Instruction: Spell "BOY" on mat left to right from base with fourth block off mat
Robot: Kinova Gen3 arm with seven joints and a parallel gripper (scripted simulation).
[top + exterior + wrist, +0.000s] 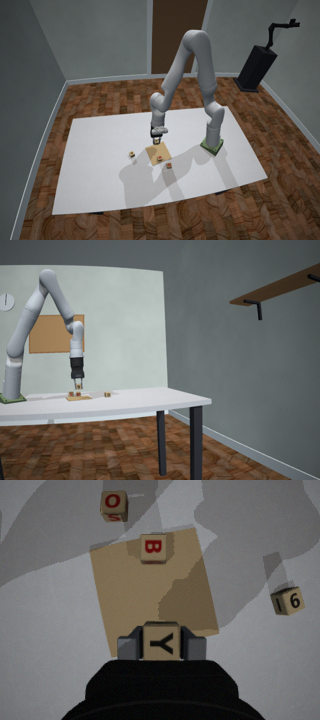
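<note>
Now: the tan mat 10 mm behind my hand, 50 mm to the left of it and 80 mm below it. Round my hand: Y block (right at my hand); then O block (80 mm behind, 140 mm to the left, 60 mm below); then B block (20 mm behind, 90 mm to the left, 60 mm below).
</note>
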